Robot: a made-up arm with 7 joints.
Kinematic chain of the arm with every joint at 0, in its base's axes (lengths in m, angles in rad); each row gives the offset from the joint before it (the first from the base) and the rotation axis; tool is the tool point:
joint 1: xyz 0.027 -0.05 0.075 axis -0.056 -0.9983 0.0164
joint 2: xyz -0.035 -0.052 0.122 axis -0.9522 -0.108 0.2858
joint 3: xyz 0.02 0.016 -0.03 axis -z
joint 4: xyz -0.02 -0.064 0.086 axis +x
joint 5: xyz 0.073 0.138 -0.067 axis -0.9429 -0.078 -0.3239
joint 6: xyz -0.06 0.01 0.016 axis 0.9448 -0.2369 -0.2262
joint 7: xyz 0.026 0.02 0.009 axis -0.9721 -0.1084 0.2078
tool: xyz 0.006 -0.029 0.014
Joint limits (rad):
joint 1: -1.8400..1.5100
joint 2: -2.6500..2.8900
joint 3: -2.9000..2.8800
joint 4: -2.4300..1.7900
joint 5: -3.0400..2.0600
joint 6: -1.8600..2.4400
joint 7: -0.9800..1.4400
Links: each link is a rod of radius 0.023 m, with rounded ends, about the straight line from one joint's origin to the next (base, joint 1, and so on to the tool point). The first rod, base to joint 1, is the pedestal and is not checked.
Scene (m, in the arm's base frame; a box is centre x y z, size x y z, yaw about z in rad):
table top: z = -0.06
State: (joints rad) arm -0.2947 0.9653 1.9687 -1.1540 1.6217 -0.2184 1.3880
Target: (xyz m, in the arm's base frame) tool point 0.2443 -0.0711 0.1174
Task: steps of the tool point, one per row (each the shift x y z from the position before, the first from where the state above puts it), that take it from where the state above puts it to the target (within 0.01 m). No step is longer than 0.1 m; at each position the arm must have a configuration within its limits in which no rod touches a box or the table.
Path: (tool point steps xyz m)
1: 0.0790 -0.0033 0.0047
2: 0.0766 0.0197 0.0011
3: 0.0660 0.0413 -0.0030
4: 0.0486 0.0583 -0.0047
5: 0.0268 0.0681 -0.0027

